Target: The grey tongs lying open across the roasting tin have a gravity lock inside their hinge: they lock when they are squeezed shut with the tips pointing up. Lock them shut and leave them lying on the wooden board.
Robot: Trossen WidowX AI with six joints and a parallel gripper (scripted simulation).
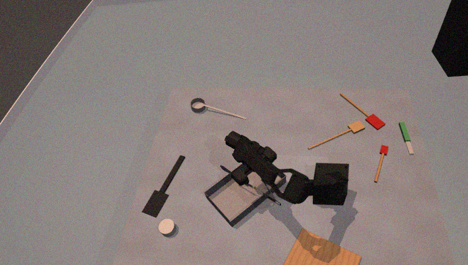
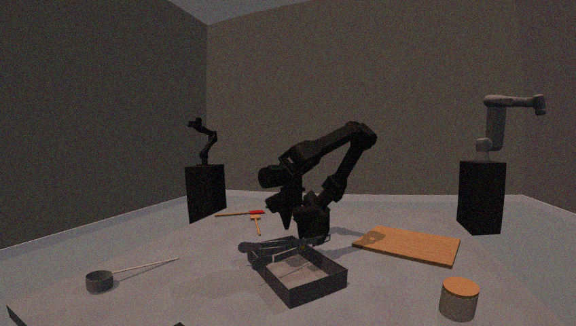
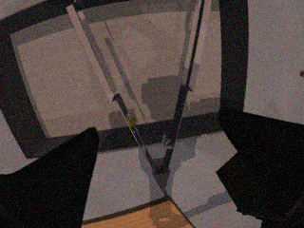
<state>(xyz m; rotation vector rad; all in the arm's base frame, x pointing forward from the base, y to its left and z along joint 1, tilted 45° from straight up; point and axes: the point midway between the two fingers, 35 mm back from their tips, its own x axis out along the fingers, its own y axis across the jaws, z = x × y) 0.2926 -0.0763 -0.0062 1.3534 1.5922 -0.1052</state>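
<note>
Right now the dark roasting tin is 8 cm below my gripper tip and 5 cm ahead of it. From my gripper tip the other things lie so: white disc (37 cm ahead, 16 cm to the left, 10 cm below); then black spatula (42 cm ahead, 11 cm below, 4 cm to the right); then wooden board (41 cm to the left, 17 cm behind, 10 cm below).
</note>
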